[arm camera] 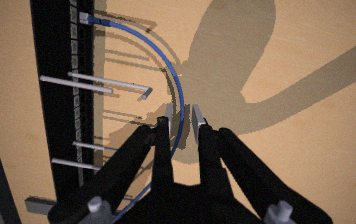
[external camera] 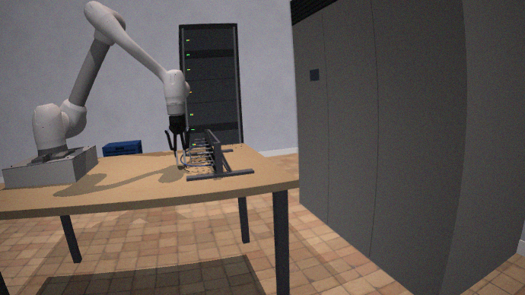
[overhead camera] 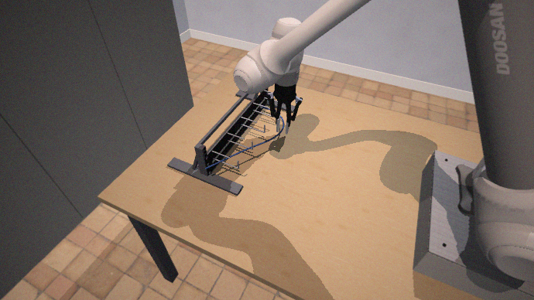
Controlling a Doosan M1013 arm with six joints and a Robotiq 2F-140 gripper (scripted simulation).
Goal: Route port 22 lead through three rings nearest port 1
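Now: the rack 170 mm ahead of my hand, 60 mm to the left of it and 10 mm above it.
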